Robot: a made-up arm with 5 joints.
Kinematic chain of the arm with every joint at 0, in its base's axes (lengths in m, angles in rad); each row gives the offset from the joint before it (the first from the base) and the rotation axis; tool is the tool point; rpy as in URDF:
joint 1: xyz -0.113 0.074 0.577 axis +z
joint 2: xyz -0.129 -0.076 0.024 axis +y
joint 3: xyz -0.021 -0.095 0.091 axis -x
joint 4: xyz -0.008 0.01 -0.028 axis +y
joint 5: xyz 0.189 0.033 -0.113 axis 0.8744 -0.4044 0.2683
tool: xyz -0.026 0.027 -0.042 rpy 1.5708 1.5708 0
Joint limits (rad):
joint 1: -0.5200..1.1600
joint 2: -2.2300..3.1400
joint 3: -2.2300..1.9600
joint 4: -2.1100..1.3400
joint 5: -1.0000..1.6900
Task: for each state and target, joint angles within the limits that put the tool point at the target. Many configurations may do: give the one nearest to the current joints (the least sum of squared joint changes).
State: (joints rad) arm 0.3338 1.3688 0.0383 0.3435 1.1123
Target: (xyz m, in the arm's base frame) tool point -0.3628 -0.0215 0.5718
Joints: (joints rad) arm 0.1212 1.5552 -0.0658 0.6383 1.0825
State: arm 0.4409 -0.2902 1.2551 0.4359 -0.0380
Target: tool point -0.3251 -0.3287 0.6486
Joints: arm -0.1428 -0.3389 1.6834 0.7033 -0.1006
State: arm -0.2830 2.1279 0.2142 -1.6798 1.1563
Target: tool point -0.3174 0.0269 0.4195
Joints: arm -0.0744 2.5735 0.3904 -1.1126 1.0947
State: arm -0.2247 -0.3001 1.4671 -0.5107 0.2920
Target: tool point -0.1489 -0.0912 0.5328
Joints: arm -0.5175 0.4112 1.3209 -0.8020 0.4306
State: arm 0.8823 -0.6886 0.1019 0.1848 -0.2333
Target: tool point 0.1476 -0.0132 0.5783
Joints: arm 1.1600 -0.3199 0.9286 -0.0339 -0.0944
